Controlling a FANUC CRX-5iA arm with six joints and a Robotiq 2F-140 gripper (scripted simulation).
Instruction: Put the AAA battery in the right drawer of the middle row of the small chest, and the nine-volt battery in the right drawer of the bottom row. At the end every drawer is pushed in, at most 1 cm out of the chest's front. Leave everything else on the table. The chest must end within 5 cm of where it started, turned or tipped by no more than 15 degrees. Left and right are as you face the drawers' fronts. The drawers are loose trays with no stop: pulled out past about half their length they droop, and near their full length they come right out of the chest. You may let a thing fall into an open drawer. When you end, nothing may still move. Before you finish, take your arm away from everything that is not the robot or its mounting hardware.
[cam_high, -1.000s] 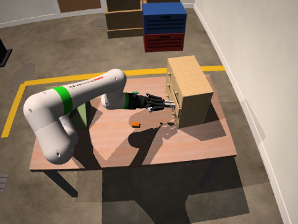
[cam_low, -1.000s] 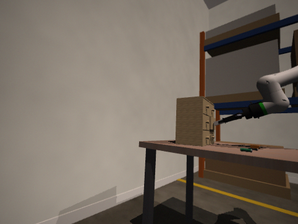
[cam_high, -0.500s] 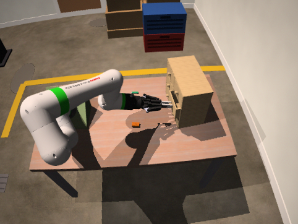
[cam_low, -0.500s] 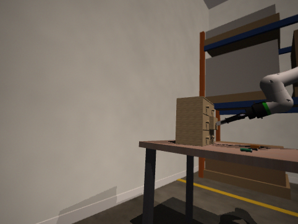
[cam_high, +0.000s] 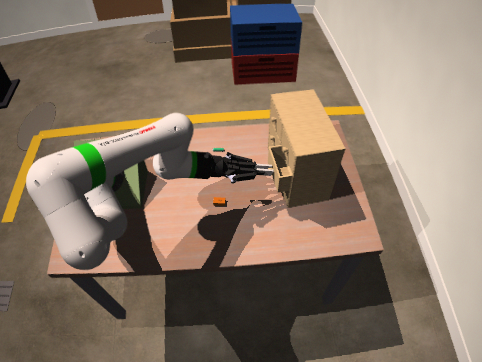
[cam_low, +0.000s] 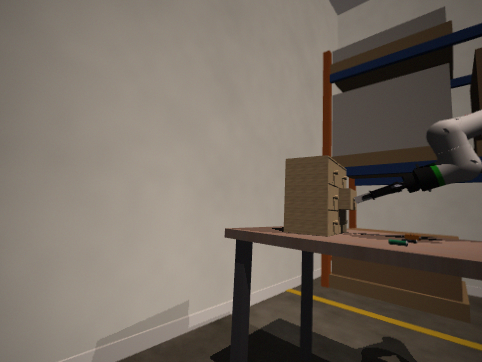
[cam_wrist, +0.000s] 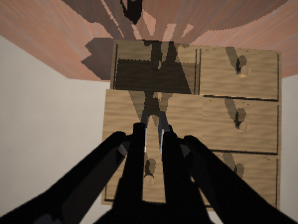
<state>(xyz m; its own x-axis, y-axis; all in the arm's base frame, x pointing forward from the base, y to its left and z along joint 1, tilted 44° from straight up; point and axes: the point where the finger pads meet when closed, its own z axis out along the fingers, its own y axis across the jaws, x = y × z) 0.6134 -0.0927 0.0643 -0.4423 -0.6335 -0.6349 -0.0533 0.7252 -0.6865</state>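
Now: the dark item 170 mm behind my hand, 140 mm to the left of it and 150 mm below it. Round my hand: orange nine-volt battery 180 mm behind, 10 mm to the right, 150 mm below; then green AAA battery 150 mm behind, 270 mm to the left, 150 mm below.
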